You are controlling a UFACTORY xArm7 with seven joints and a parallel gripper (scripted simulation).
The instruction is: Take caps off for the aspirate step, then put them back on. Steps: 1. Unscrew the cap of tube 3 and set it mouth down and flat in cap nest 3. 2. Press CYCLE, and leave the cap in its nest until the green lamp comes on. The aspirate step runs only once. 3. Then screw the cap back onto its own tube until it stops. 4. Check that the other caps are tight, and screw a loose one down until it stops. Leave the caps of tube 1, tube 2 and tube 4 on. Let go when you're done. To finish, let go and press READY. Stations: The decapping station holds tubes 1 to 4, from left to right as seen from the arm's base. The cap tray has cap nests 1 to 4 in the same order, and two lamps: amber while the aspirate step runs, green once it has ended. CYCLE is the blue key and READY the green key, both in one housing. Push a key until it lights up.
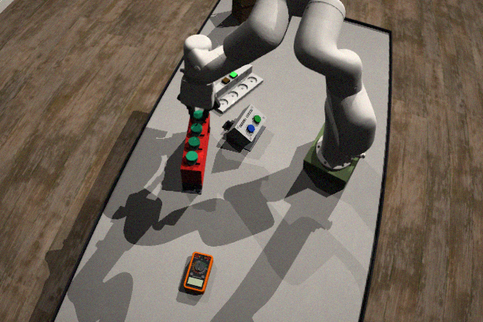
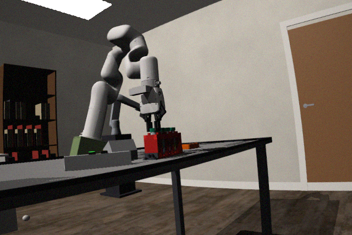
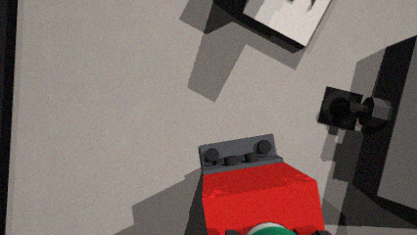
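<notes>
The green key is 17 cm behind my hand, 8 cm to the right of it and 6 cm below it. The rest, counted from my hand: blue key 16 cm behind, 6 cm below, 3 cm to the right; then key housing 15 cm behind, 7 cm below, 6 cm to the right; then orange multimeter 46 cm to the left, 13 cm behind, 11 cm below.
</notes>
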